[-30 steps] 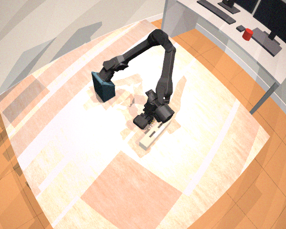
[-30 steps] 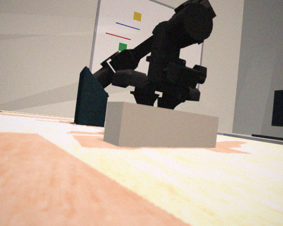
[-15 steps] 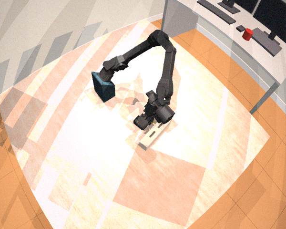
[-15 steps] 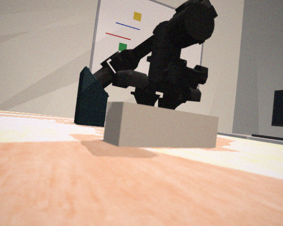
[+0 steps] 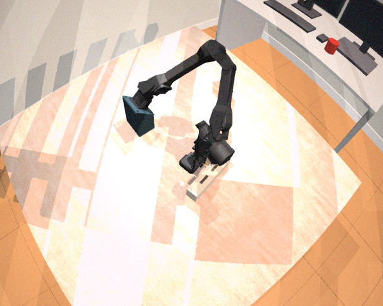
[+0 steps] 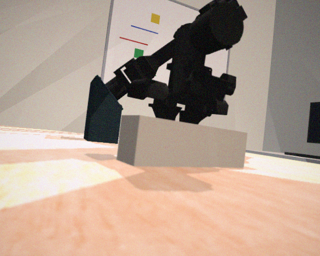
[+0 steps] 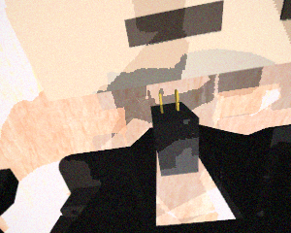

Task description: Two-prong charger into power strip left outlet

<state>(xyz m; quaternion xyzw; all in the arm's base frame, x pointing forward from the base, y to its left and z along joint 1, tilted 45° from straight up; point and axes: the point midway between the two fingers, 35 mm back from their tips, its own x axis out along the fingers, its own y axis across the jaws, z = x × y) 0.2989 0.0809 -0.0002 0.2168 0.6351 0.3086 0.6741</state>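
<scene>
Right now my gripper tip is 20 mm short of the two-prong charger and 10 mm below it.
</scene>
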